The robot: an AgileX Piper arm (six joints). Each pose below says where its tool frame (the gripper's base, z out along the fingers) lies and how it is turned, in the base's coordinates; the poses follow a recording.
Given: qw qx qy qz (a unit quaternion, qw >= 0); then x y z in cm.
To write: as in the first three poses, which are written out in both.
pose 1, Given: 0.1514, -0.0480, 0.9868, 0.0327, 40.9, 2.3, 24.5
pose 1, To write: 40.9, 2.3, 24.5, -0.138, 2.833, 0.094
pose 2, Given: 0.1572, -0.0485, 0.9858, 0.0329, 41.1, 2.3, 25.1
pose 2, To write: 41.1, 2.3, 25.1, -0.139, 2.821, 0.094
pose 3, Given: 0.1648, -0.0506, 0.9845, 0.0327, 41.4, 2.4, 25.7
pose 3, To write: 41.4, 2.4, 25.7, -0.144, 2.805, 0.093
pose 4, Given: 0.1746, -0.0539, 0.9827, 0.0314, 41.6, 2.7, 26.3
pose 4, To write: 41.6, 2.7, 26.3, -0.153, 2.785, 0.089
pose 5, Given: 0.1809, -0.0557, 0.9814, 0.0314, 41.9, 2.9, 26.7
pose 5, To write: 41.9, 2.9, 26.7, -0.157, 2.772, 0.089
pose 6, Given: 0.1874, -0.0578, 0.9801, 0.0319, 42.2, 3.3, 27.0
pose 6, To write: 42.2, 3.3, 27.0, -0.163, 2.758, 0.090
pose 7, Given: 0.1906, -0.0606, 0.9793, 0.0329, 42.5, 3.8, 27.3
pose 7, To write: 42.5, 3.8, 27.3, -0.170, 2.751, 0.092
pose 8, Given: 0.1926, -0.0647, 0.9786, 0.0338, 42.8, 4.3, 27.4
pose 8, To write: 42.8, 4.3, 27.4, -0.182, 2.746, 0.095
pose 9, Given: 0.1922, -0.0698, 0.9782, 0.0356, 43.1, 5.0, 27.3
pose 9, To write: 43.1, 5.0, 27.3, -0.196, 2.746, 0.100
